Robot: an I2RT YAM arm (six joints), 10 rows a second.
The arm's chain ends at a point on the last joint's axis. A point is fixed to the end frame.
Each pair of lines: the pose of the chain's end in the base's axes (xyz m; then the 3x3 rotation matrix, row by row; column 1 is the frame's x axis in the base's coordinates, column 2 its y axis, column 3 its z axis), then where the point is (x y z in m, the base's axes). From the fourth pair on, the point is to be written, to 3 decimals.
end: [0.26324, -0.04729, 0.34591], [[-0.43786, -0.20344, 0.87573], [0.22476, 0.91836, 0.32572], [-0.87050, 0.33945, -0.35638]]
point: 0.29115 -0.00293 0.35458
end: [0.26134, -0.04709, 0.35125], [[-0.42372, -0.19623, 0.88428], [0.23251, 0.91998, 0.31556], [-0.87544, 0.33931, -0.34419]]
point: 0.28969 -0.00311 0.36040
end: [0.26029, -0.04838, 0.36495], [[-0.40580, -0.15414, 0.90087], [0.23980, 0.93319, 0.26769], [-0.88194, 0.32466, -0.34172]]
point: 0.29066 -0.00569 0.37370
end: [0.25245, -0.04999, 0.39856], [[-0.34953, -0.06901, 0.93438], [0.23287, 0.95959, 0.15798], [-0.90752, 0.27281, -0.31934]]
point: 0.287 -0.010 0.406
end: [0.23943, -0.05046, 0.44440], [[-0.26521, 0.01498, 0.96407], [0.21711, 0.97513, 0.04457], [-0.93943, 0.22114, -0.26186]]
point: 0.277 -0.014 0.453
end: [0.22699, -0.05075, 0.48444], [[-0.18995, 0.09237, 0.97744], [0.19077, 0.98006, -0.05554], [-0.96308, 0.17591, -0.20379]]
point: 0.267 -0.017 0.493
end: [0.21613, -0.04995, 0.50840], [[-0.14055, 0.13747, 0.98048], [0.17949, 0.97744, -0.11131], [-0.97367, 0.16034, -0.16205]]
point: 0.258 -0.019 0.518
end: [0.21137, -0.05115, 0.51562], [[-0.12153, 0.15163, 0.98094], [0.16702, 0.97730, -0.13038], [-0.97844, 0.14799, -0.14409]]
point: 0.253 -0.020 0.526
